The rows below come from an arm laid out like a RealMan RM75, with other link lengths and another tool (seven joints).
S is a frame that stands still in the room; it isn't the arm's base.
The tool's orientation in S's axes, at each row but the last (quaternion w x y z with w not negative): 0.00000 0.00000 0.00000 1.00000; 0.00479 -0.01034 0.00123 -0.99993; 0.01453 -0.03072 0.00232 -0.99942; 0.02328 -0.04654 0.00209 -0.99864; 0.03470 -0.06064 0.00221 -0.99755; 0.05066 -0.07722 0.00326 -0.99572; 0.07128 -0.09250 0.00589 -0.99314; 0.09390 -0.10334 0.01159 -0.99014; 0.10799 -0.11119 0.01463 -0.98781
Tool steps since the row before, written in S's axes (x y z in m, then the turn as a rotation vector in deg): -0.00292 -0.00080 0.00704 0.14 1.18 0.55; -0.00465 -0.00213 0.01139 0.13 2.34 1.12; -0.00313 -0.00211 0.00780 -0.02 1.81 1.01; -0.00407 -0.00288 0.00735 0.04 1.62 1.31; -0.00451 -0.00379 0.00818 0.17 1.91 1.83; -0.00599 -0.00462 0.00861 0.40 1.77 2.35; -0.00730 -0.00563 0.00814 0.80 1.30 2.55; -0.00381 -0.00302 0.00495 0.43 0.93 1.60; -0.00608 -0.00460 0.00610 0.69 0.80 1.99
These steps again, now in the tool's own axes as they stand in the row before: 0.00292 0.00080 0.00704 -0.14 -1.18 0.55; 0.00490 0.00206 0.01130 -0.13 -2.34 1.12; 0.00366 0.00198 0.00760 0.03 -1.82 1.00; 0.00486 0.00264 0.00695 0.01 -1.62 1.30; 0.00572 0.00340 0.00757 -0.08 -1.91 1.84; 0.00768 0.00387 0.00758 -0.21 -1.75 2.39; 0.00939 0.00434 0.00664 -0.50 -1.24 2.66; 0.00523 0.00206 0.00407 -0.26 -0.90 1.65; 0.00810 0.00289 0.00461 -0.40 -0.74 2.09
